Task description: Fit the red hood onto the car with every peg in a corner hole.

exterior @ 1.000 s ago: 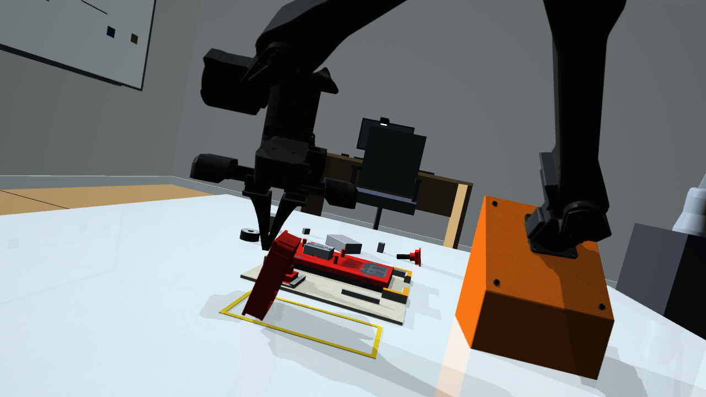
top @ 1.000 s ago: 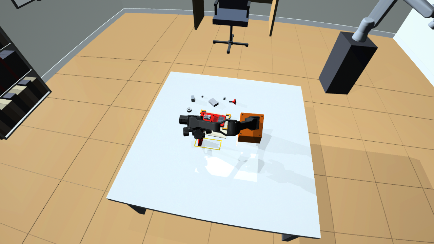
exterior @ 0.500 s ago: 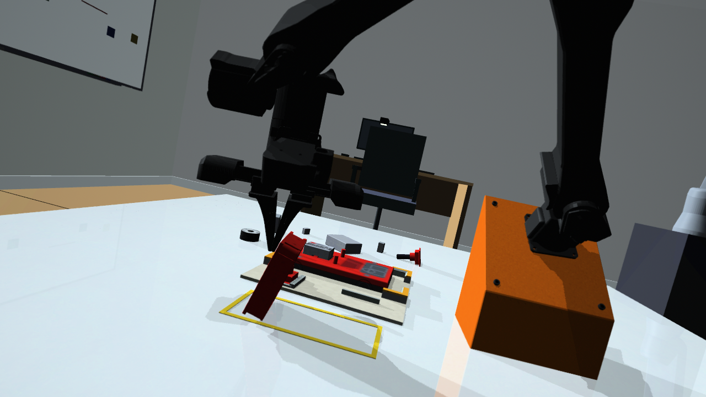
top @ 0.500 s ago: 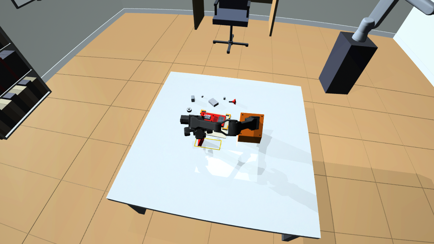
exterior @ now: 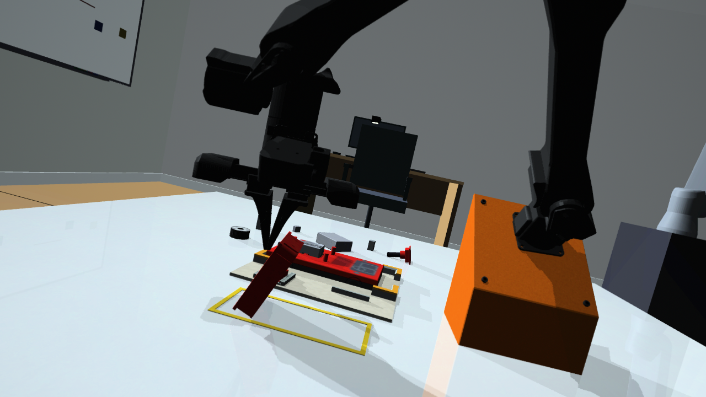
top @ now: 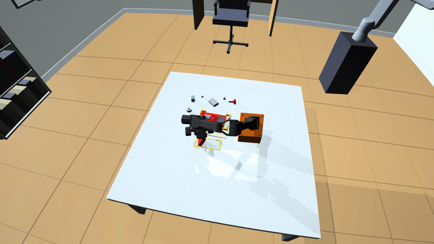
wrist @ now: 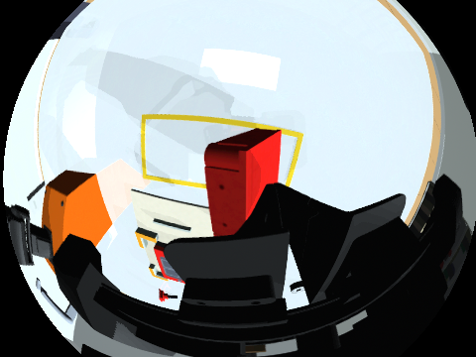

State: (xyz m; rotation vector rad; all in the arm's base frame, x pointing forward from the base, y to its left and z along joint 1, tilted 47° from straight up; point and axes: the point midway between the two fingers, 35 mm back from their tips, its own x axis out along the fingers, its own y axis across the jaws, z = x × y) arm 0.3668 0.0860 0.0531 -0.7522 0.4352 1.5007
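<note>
My gripper tip is 30 mm above the red hood and 10 mm past it. Also, from my gripper tip: grey engine block (220 mm to the right, 50 mm below, 30 mm behind); jig (200 mm to the right, 70 mm below, 70 mm behind).
</note>
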